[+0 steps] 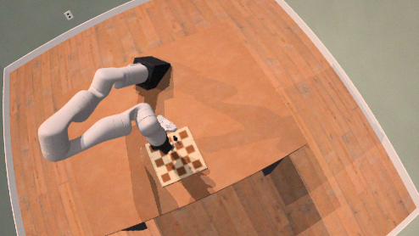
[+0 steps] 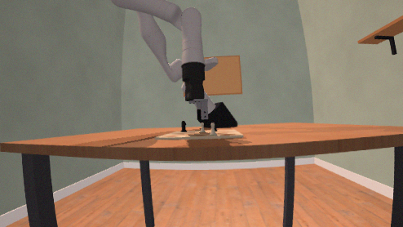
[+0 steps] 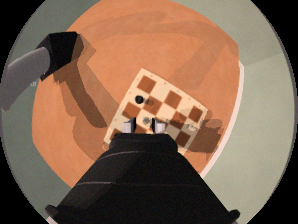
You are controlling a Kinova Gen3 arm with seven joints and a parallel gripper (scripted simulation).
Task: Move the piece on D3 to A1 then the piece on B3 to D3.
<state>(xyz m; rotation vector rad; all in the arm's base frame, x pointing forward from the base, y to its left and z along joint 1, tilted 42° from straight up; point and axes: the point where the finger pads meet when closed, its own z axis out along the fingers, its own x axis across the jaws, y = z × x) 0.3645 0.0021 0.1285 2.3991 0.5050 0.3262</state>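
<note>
My gripper is now 60 mm above the chessboard, 40 mm short of it and 10 mm to the left of it.
</note>
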